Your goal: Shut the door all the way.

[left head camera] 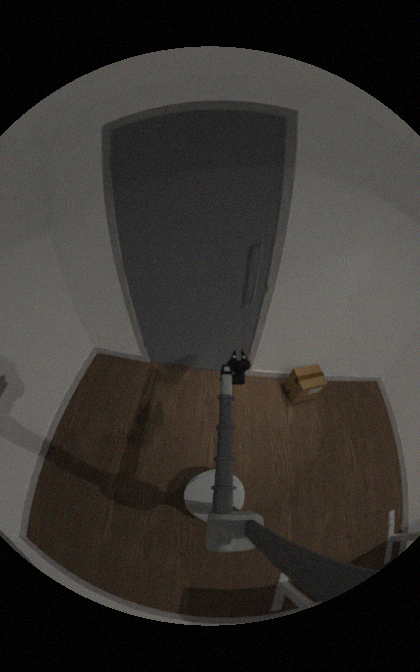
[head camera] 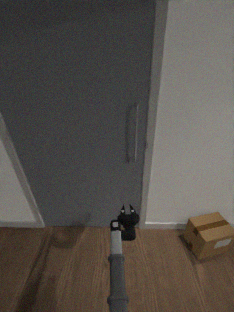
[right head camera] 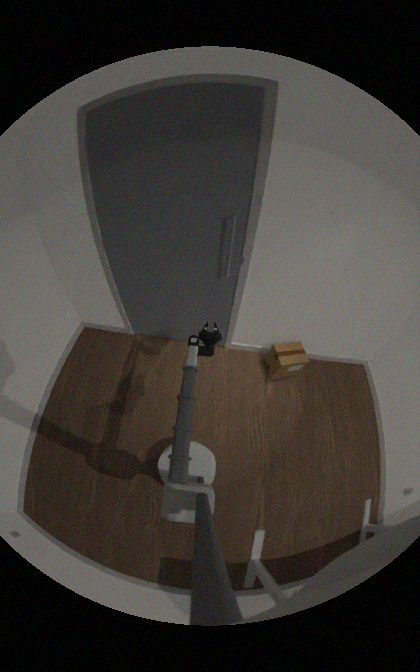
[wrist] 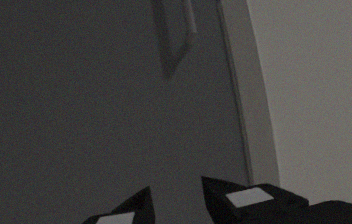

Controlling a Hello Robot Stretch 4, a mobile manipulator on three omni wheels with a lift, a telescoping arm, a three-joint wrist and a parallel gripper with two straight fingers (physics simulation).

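The dark grey door fills its frame and looks flush with it; no gap shows along its right edge. Its upright bar handle is near that right edge. My gripper is open and empty, below the handle and in front of the lower right part of the door. Whether the fingertips touch the door is hard to tell; in the wrist view they look apart from it.
A cardboard box sits on the floor against the wall, right of the door. White stand legs show at the lower right, behind my base. A light door frame borders the door.
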